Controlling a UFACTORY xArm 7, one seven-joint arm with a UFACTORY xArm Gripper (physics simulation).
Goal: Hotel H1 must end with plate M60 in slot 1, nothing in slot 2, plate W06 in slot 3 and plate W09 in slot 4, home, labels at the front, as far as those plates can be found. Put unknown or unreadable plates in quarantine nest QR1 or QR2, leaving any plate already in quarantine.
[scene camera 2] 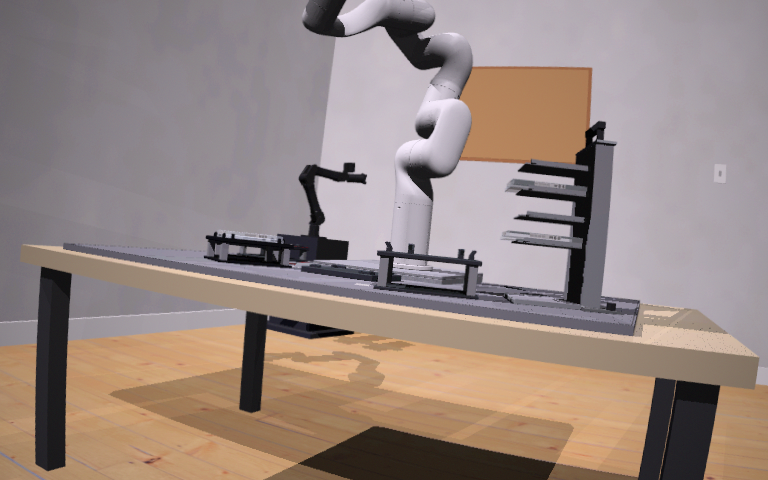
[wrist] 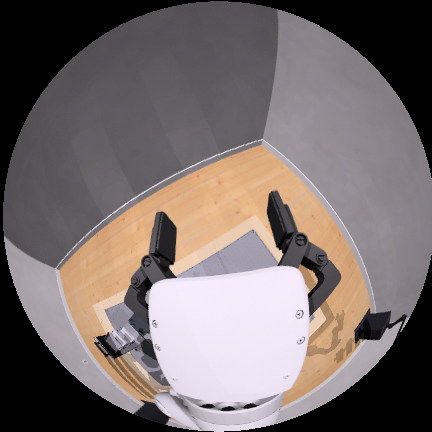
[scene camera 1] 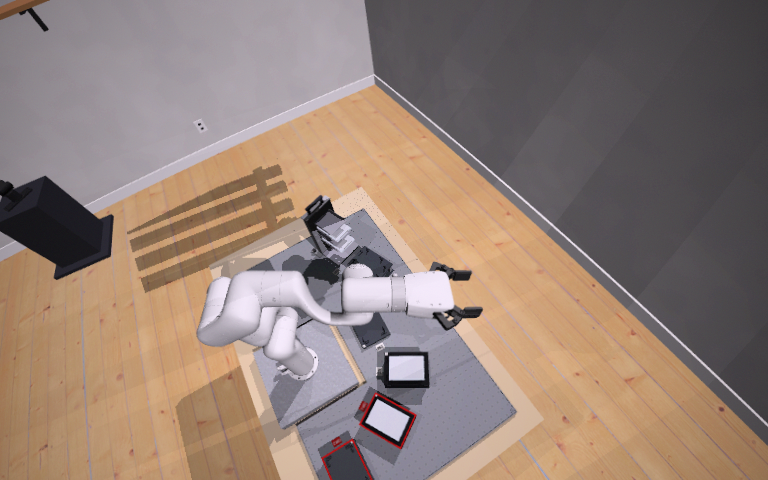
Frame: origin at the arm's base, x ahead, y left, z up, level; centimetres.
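Seen in the pictures: gripper, fingertip midpoint: (wrist: 216, 210) (scene camera 1: 475, 292); arm's base, link origin: (scene camera 2: 407, 267) (scene camera 1: 302, 363).
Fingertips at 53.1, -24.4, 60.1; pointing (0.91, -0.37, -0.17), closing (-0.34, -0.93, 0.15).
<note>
Offsets run from my fingertips to a thing's top centre, as dx, dy, dz. "*": to the spot under its first point.
The hotel (scene camera 1: 312, 225) (scene camera 2: 599, 226) (wrist: 102, 346) is a grey and black tower with four shelves. In scene camera 2, one plate @(* -14.6, +66.7, -43.6) (scene camera 2: 532, 186) lies on its second shelf from the top and another plate @(-20.3, +67.1, -50.8) (scene camera 2: 538, 235) on the bottom shelf; the other two shelves look bare. A white-topped plate @(-17.6, +4.7, -55.6) (scene camera 1: 406, 367) (scene camera 2: 249, 235) sits on a black nest, and another plate @(-31.2, -7.9, -56.6) (scene camera 1: 387, 420) on a red-edged nest. A second red-edged nest @(-49.9, -16.9, -57.5) (scene camera 1: 347, 463) is bare where it shows. No label is readable. My gripper (scene camera 1: 469, 293) (wrist: 216, 210) is open and empty, high up and away from the hotel.
A raised black stand (scene camera 2: 430, 257) without a plate is near the hotel. A low dark nest @(-23.4, +28.3, -60.3) (scene camera 1: 371, 330) lies partly under my arm's outline. A small black arm (scene camera 2: 310, 192) stands on a dark pedestal behind the table (scene camera 2: 283, 298).
</note>
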